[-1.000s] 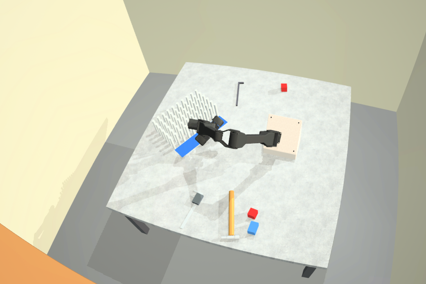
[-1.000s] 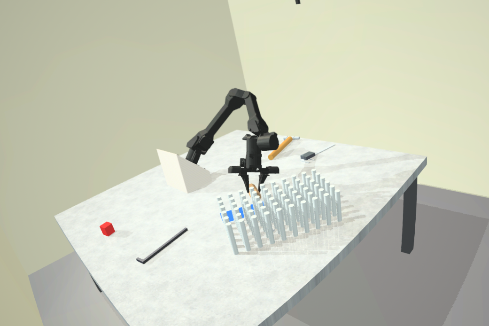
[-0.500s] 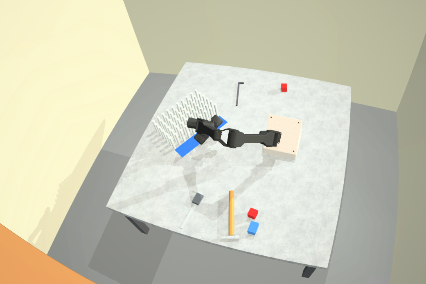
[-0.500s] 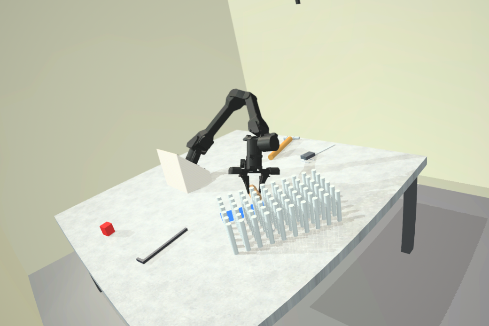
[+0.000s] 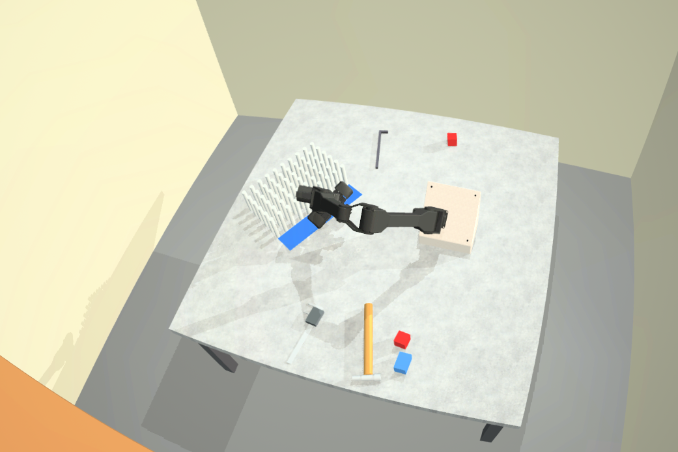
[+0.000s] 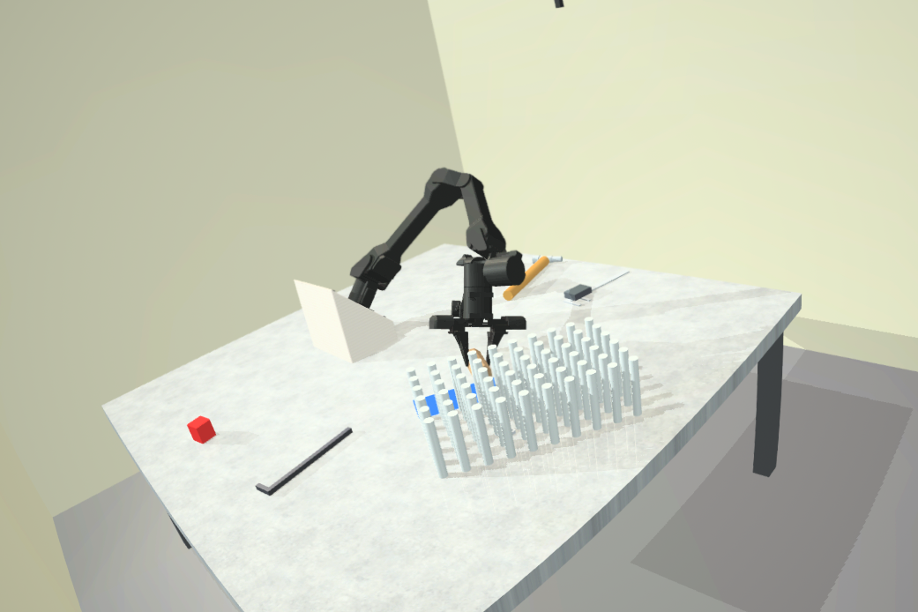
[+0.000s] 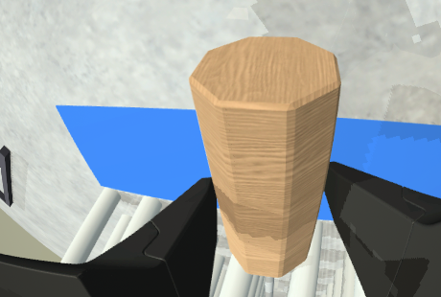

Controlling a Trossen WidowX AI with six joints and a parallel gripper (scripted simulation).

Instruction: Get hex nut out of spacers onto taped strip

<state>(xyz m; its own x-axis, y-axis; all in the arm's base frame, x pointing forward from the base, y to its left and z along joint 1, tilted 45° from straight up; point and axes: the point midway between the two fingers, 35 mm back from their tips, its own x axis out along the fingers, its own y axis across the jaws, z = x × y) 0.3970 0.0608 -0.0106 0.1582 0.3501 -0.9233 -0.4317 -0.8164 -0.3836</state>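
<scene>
Now: the blue taped strip 50 mm ahead of my gripper tip, 20 mm to the left of it and 40 mm below it. The rest, counted from my gripper tip: wire hook tool 90 mm ahead, 50 mm to the right; hex nut 190 mm ahead, 90 mm to the right, 30 mm below; blue cube 450 mm behind, 500 mm to the left, 20 mm below.
</scene>
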